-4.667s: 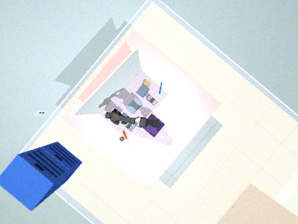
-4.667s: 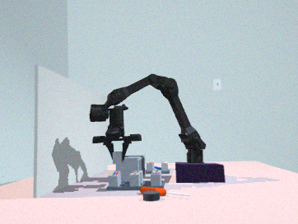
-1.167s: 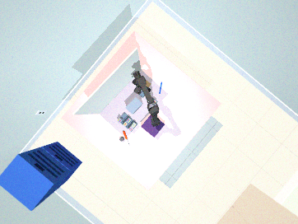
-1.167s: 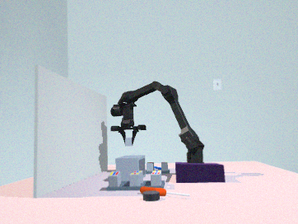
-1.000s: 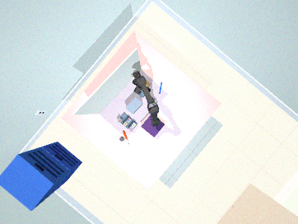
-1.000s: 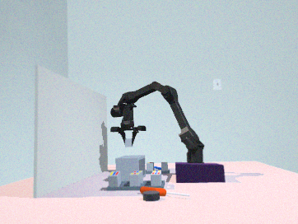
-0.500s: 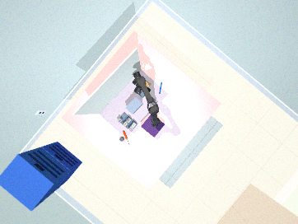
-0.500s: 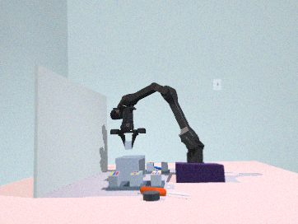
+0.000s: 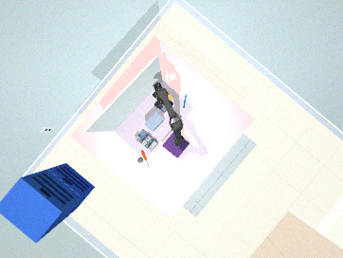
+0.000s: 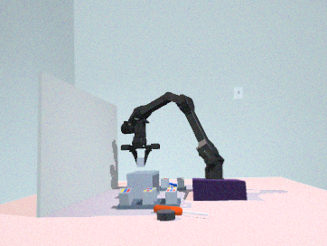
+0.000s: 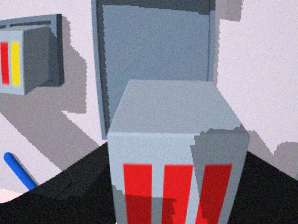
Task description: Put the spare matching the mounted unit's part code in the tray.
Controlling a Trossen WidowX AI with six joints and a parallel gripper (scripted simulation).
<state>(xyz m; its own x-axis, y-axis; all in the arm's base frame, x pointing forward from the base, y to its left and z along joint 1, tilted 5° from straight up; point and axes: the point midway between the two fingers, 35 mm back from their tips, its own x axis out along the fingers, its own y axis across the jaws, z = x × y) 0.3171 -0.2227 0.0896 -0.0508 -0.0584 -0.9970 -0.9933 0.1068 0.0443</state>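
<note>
Right now the grey tray is 1 cm behind my gripper tip and 12 cm below it. From my gripper tip the other things lie so: grey mounted unit: 2 cm behind, 21 cm to the left, 7 cm below; upright wall panel: 21 cm ahead, 15 cm to the left, 10 cm above.
</note>
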